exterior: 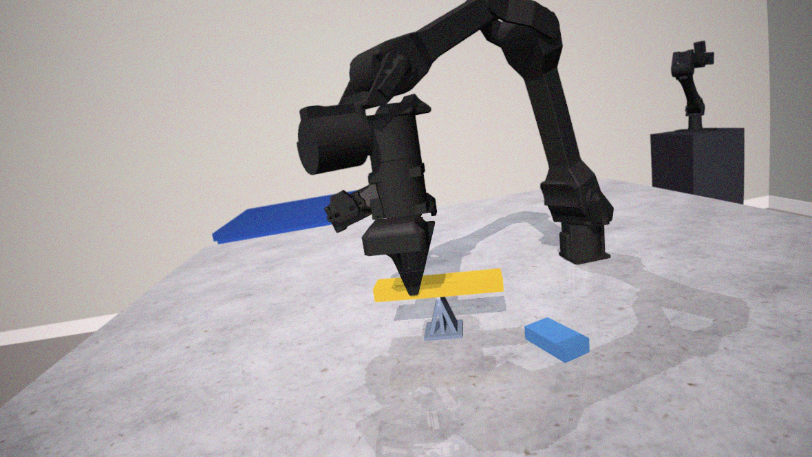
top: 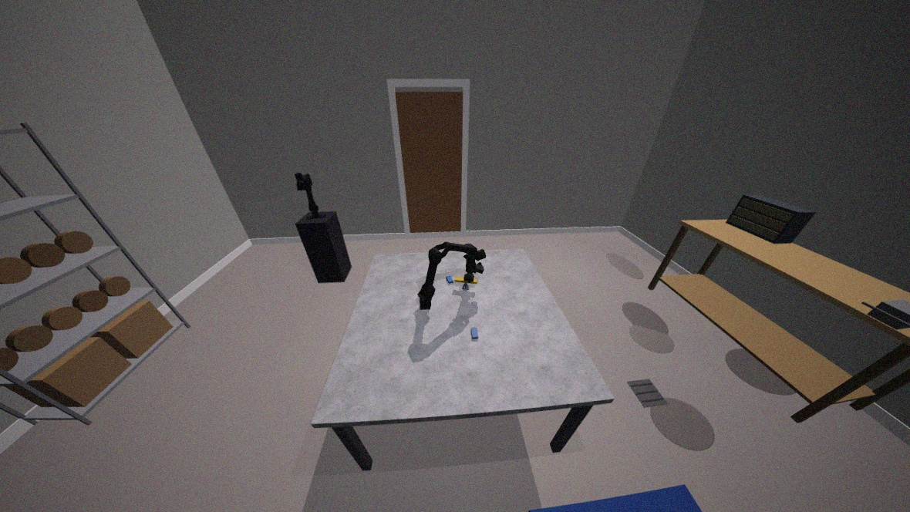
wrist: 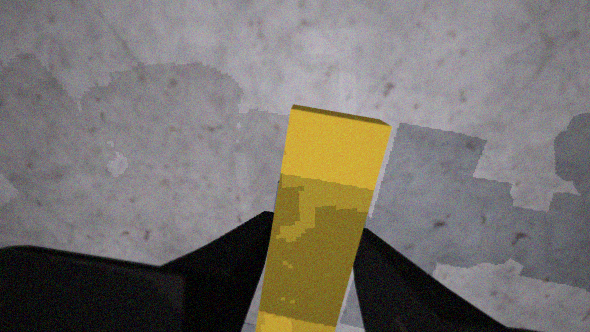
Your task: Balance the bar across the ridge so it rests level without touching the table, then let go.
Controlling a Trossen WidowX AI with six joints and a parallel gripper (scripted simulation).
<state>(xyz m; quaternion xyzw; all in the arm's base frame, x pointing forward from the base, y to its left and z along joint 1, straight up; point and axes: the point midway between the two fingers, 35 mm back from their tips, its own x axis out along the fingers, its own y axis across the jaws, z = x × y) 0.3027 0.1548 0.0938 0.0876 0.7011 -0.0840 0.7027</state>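
The yellow bar is 30 mm behind my gripper tip and 10 mm to the left of it. Round my gripper tip: grey triangular ridge 30 mm behind, 10 mm to the left, 30 mm below; then blue block 130 mm behind, 90 mm to the left, 50 mm below.
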